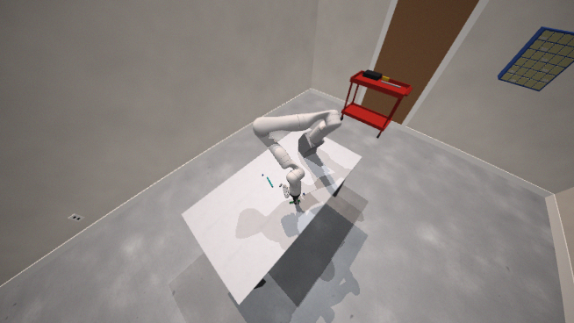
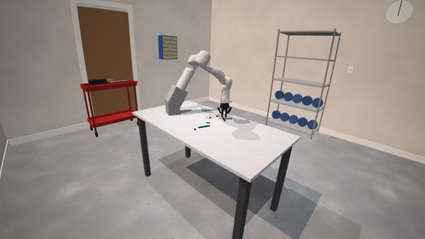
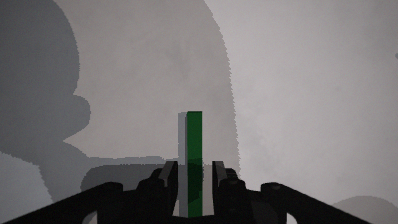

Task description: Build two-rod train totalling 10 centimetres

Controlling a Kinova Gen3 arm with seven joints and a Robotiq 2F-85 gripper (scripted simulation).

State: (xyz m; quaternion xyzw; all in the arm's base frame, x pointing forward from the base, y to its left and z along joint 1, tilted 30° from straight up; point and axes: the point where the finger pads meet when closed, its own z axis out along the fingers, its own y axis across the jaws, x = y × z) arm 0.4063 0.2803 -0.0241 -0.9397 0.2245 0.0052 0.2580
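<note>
The green rod is 3 cm below my hand. From my hand the other things lie so: grey rod (17 cm to the right, 3 cm below); turquoise rod (5 cm ahead, 25 cm to the right, 3 cm below); magenta rod (10 cm behind, 8 cm to the right, 3 cm below).
</note>
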